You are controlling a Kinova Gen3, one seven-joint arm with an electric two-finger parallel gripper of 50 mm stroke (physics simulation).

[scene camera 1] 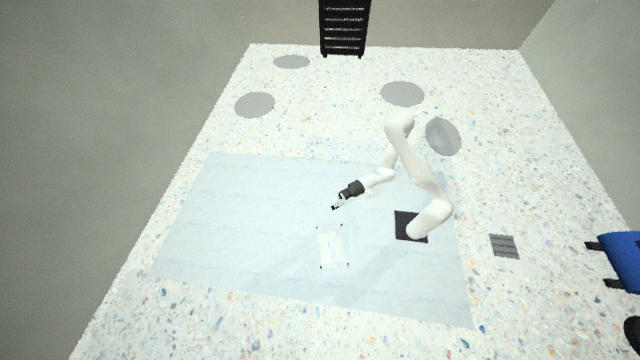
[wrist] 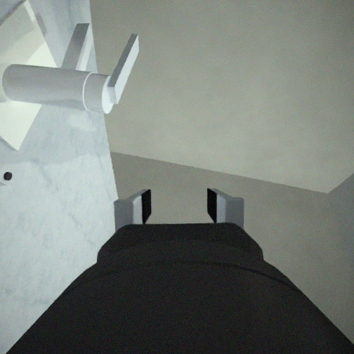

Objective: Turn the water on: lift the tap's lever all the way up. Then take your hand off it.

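Pixels of known places: gripper, fingertip midpoint: [scene camera 1: 332,207]; arm's base, link origin: [scene camera 1: 414,231].
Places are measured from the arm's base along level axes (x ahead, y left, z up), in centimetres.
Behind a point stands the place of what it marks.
Observation:
The tap's grey round body [wrist: 47,86] shows at the upper left of the wrist view, standing out from a pale plate [wrist: 17,125] [scene camera 1: 340,246] @(z 0.2, x 38.5, y 18.5 cm). A flat bar, which looks like the lever [wrist: 124,67], is fixed at the body's free end and slants in that view. A second bar [wrist: 77,46], perhaps the spout, shows behind it. In the scene view the tap is too small and pale to make out its lever's angle. My gripper [scene camera 1: 335,206] @(z 24.0, x 45.8, y 6.6 cm) [wrist: 178,200] is open and empty, apart from the tap; in the wrist view the lever is up and left of the fingers.
The plate lies on a pale blue marbled surface [scene camera 1: 240,210] @(z -1.1, x 103.3, y 11.8 cm) [wrist: 55,240], with small dark knobs around it. My arm's base stands on a black square [scene camera 1: 403,227] @(z 0.0, x 5.9, y -0.6 cm) right of the plate. A blue object [scene camera 1: 622,257] is at the far right and a black rack [scene camera 1: 323,30] at the back.

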